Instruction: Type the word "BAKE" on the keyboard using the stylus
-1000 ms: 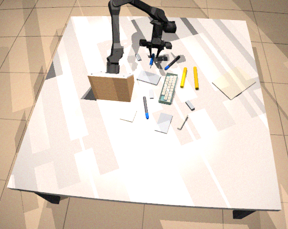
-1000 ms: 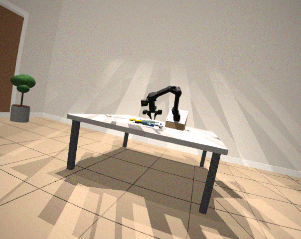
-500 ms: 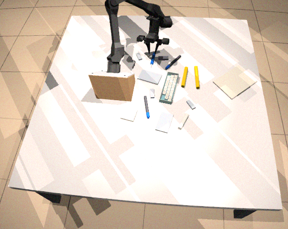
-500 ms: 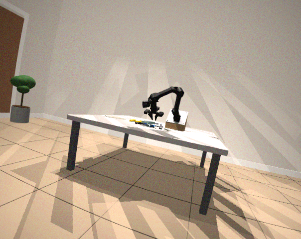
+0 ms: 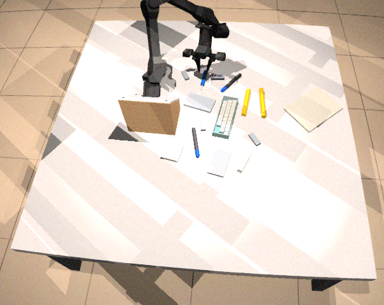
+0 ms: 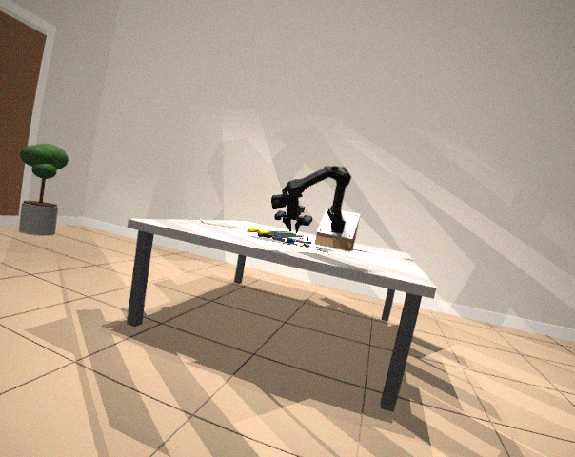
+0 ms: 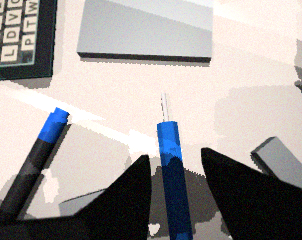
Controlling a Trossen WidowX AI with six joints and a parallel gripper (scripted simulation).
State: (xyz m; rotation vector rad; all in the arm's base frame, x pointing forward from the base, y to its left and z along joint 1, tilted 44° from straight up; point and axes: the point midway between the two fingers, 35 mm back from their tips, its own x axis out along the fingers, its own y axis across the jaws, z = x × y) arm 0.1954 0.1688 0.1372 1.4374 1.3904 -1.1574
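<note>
Right now the blue stylus is 50 mm below my gripper tip and 20 mm to the right of it. Round my gripper tip: cream pad 400 mm to the right, 90 mm behind, 50 mm below; then grey block 250 mm to the right, 50 mm below, 20 mm ahead; then white cylinder 420 mm to the right, 200 mm ahead, 40 mm below.
</note>
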